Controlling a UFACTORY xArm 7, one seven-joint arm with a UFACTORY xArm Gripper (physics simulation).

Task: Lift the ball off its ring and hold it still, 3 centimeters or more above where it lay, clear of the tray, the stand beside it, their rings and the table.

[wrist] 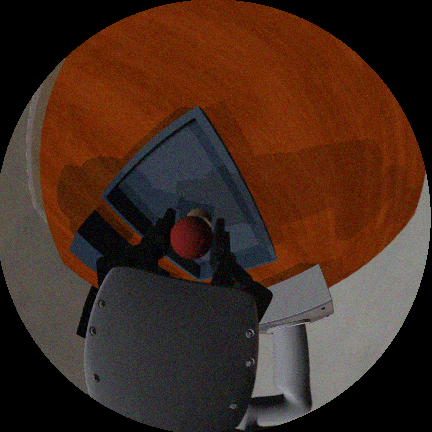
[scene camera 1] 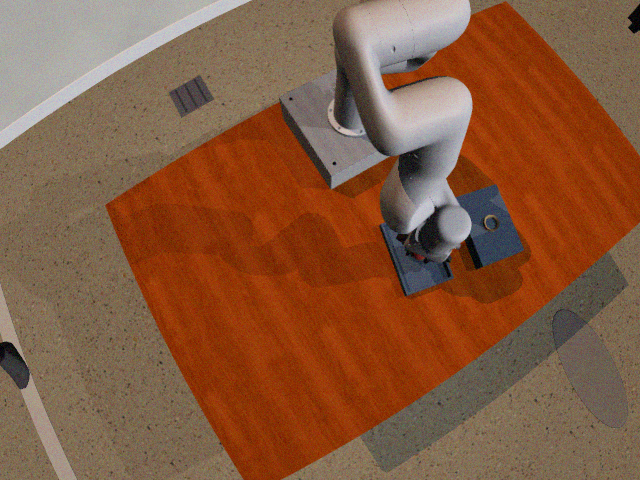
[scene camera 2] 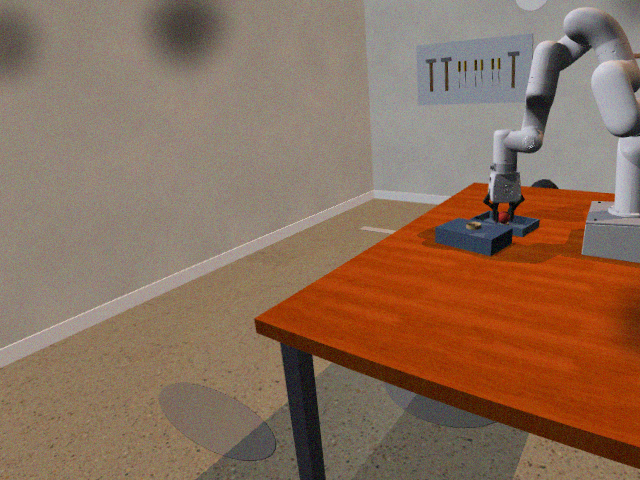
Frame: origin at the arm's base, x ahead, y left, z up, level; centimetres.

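Seen in the pictures: gripper, fingertip midpoint: [wrist: 194,222] [scene camera 1: 417,254] [scene camera 2: 502,221]; arm's base, link origin: [wrist: 288,325] [scene camera 1: 351,115] [scene camera 2: 632,212].
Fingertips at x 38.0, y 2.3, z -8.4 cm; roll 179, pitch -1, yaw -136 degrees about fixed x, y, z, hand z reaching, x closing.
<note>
Offsets run from my fingertips to a thing's top centre. "spot": to the spot under its first point. Level surfaces: height alone.
The red ball {dz +3.7, dx -0.3, dy +0.4 cm} [scene camera 1: 417,256] [scene camera 2: 503,217] [wrist: 191,237] is between the two black fingers of my gripper [scene camera 2: 503,219] [wrist: 194,222], which look closed against its sides. The ball is low over the blue tray {dz +1.0, dx -0.7, dy +0.1 cm} [scene camera 1: 395,258] [scene camera 2: 528,227] [wrist: 238,170], at or very near its ring. A pale part of that ring {spot: dz -0.5, dx +0.1, dy -1.0 cm} [wrist: 201,215] shows past the ball in the wrist view; I cannot tell whether they touch. In scene camera 1 the arm hides most of the fingers and part of the ball.
The taller blue stand [scene camera 1: 493,250] [scene camera 2: 465,237] [wrist: 84,251] is close beside the tray, with its own tan ring {spot: dz +4.0, dx +0.0, dy +18.7 cm} [scene camera 1: 484,223] [scene camera 2: 472,227] on top. The grey robot base [scene camera 1: 312,139] [scene camera 2: 610,242] [wrist: 297,295] is on the orange table {dz -1.8 cm} [scene camera 1: 284,387] [scene camera 2: 439,320] [wrist: 300,90].
</note>
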